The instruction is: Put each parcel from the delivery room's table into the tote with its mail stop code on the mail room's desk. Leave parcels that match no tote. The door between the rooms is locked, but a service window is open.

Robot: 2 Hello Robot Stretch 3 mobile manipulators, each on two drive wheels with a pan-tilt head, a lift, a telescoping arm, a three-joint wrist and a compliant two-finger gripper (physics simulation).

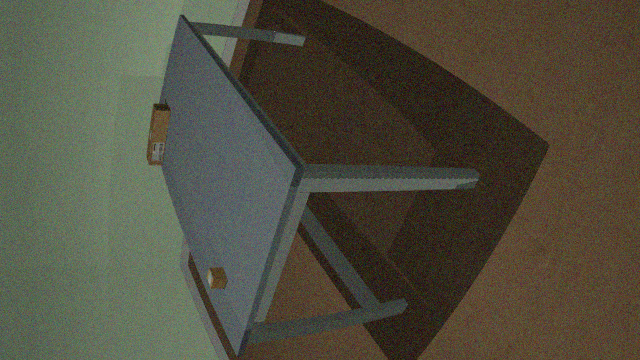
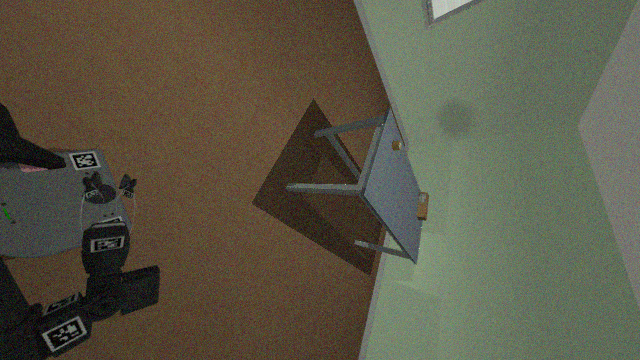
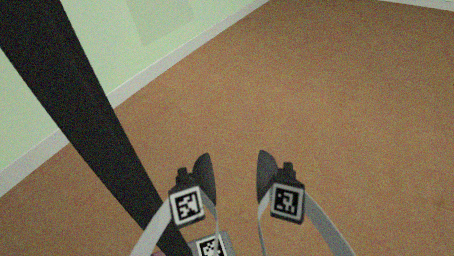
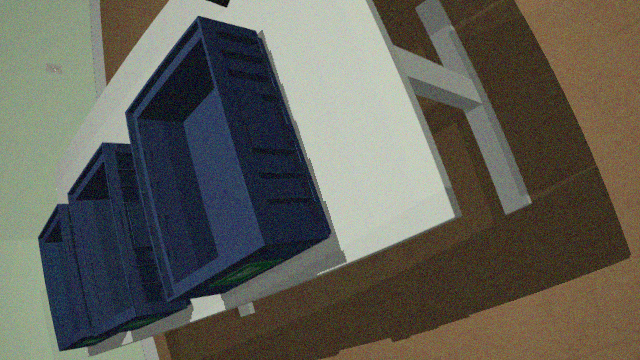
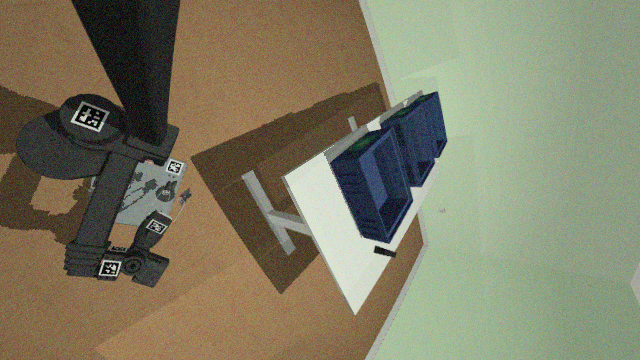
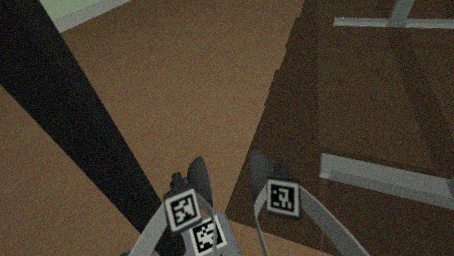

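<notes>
A long brown parcel (image 1: pixel 160 125) (image 2: pixel 423 206) with a white label lies at the far edge of the grey delivery table (image 1: pixel 225 150) (image 2: pixel 395 195). A small brown parcel (image 1: pixel 218 278) (image 2: pixel 396 145) sits near one end; its code is unreadable. Three blue totes stand in a row on the white desk (image 4: pixel 350 125) (image 5: pixel 350 270): the near tote (image 4: pixel 280 165) (image 5: pixel 350 200), the middle tote (image 4: pixel 100 235) and the far tote (image 4: pixel 56 280). Their green labels are too oblique to read. The r1 gripper (image 3: pixel 236 175) is open and empty, away from the table. The r2 gripper (image 6: pixel 229 175) is open and empty, beside the desk.
A small black object (image 5: pixel 385 251) lies on the desk beside the near tote. The desk's grey leg frame (image 4: pixel 480 105) (image 6: pixel 385 177) stands on the brown floor. Part of a framed white panel (image 2: pixel 450 7) shows on the wall near the delivery table.
</notes>
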